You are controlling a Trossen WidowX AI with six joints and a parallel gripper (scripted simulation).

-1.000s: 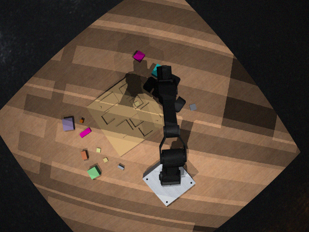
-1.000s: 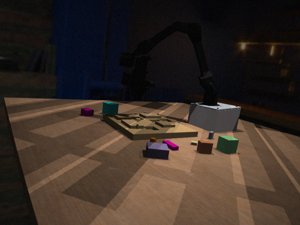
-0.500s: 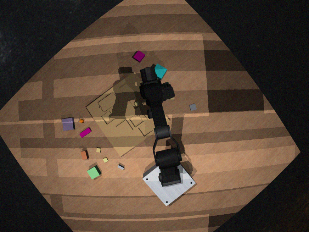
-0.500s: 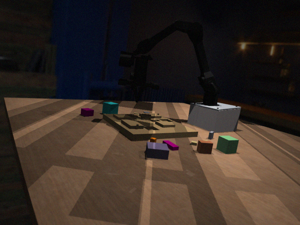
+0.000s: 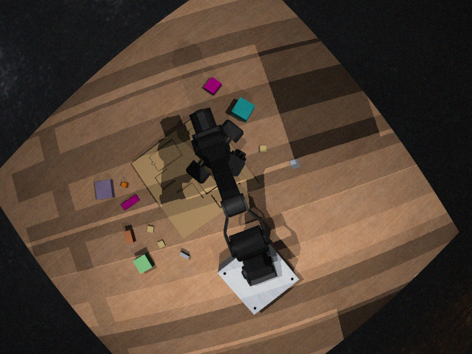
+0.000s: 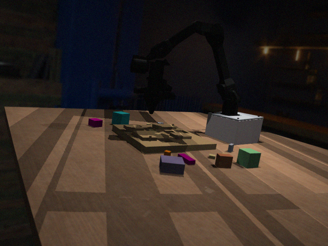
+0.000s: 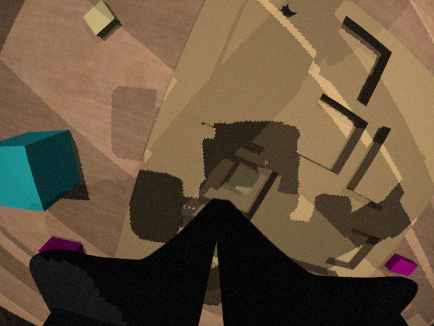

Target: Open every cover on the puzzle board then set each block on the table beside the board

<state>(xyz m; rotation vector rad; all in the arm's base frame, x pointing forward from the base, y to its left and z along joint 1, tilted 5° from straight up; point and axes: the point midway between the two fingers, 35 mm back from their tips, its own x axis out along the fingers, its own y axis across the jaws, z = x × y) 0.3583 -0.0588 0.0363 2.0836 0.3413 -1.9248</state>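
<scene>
Now: gripper tip 8 cm to the right of the tan puzzle board, 6 cm above it and 1 cm past it. From my gripper tip the other things lie so: teal cube 14 cm to the right, 8 cm ahead, 5 cm below; then magenta cube 20 cm ahead, 10 cm to the right, 7 cm below; then grey tile 20 cm to the right, 15 cm behind, 8 cm below.
</scene>
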